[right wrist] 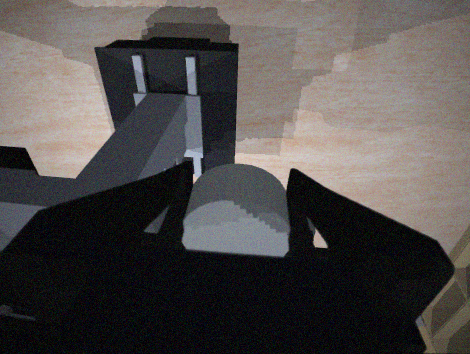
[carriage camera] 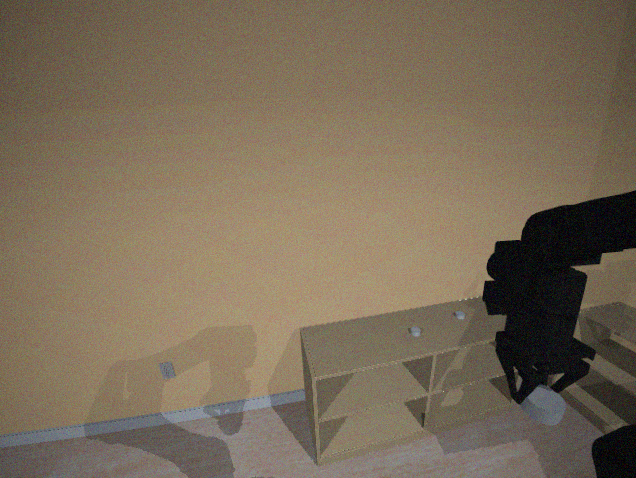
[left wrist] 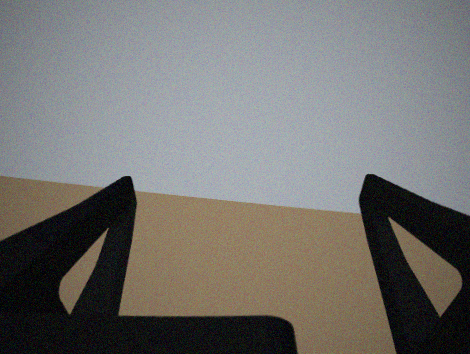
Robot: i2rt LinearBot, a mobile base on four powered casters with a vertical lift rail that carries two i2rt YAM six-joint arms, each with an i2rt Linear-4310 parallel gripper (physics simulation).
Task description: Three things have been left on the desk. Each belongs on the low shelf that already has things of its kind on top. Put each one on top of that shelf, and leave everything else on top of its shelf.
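Places are measured from the left arm's base along level axes (x right, y up, z back), in millimetres.
Where they show: left gripper, between the fingertips: (left wrist: 249,188); right gripper, between the fingertips: (right wrist: 240,176) (carriage camera: 529,399).
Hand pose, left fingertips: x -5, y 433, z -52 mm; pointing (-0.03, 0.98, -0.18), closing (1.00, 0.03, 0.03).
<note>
Each offset is from my left fingertips to the top centre of the thing. Level surfaces: height alone.
My right gripper (carriage camera: 534,393) (right wrist: 240,176) is shut on a grey rounded thing @[dx +647, dy -353, dz -85 mm] (carriage camera: 546,406) (right wrist: 237,210), which looks like a short cylinder, and holds it in the air. In the carriage camera it hangs in front of the right end of a low wooden shelf @[dy -935 mm] (carriage camera: 370,341). Two small pale things @[dx +899, dy -911, dz -955 mm] (carriage camera: 415,331) @[dx +1214, dy -911, dz -1050 mm] (carriage camera: 460,315) stand on top of that shelf; they are too small to name. My left gripper (left wrist: 249,188) is open and empty, with wall and ceiling behind it. The desk does not show in the carriage camera.
A second low wooden shelf (carriage camera: 596,362) stands at the right edge of the carriage camera, partly hidden by my right arm. The first shelf stands against the tan wall (carriage camera: 205,205). My dark base (right wrist: 217,120) and its grey beam (right wrist: 145,125) show in the right wrist view above the wooden floor.
</note>
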